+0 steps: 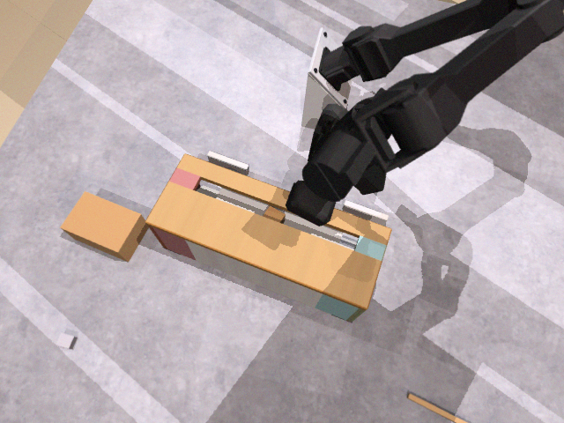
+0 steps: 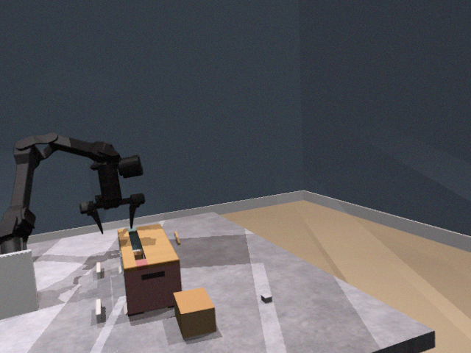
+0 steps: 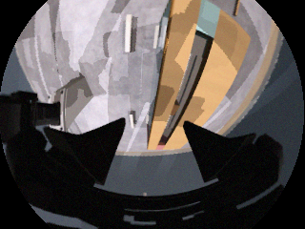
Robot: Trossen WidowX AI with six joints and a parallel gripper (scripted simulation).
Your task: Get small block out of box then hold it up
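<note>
Right now my gripper tip is 40 mm short of the block, 40 mm to the left of it and 80 mm above it. Round my gripper tip: box: 30 mm ahead, 30 mm to the right, 110 mm below; thin stick: 290 mm ahead, 330 mm to the left, 160 mm below.
</note>
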